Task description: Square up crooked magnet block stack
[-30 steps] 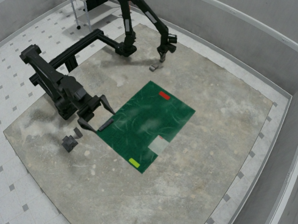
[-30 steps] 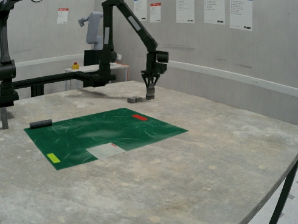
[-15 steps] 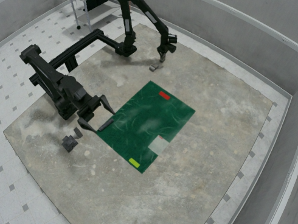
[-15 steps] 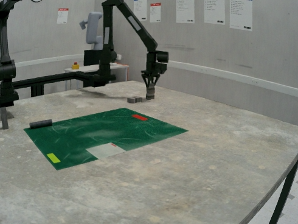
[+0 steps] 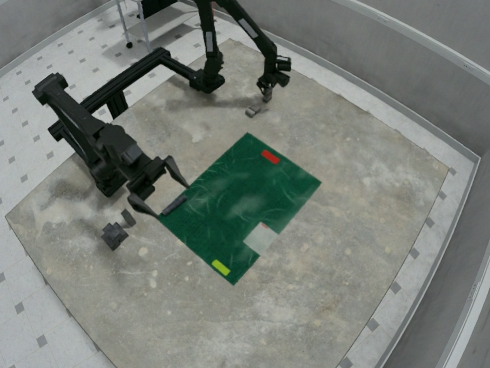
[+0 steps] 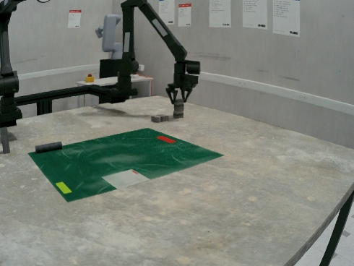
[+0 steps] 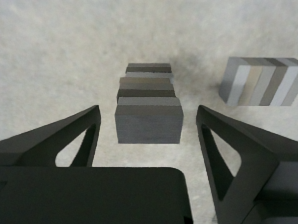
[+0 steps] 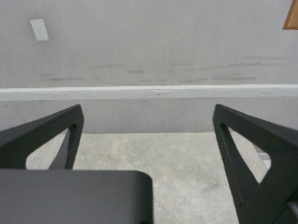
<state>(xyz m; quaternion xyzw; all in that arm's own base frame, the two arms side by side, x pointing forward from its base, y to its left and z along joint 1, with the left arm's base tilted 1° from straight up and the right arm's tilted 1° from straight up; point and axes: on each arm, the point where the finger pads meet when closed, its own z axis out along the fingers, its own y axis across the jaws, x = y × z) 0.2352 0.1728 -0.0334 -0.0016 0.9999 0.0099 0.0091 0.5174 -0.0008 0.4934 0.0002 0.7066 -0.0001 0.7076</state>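
My left gripper is now 10 mm below the magnet block. Round my left hand: dark cylinder: 740 mm to the right, 60 mm below; then green mat: 560 mm to the right, 220 mm ahead, 80 mm below.
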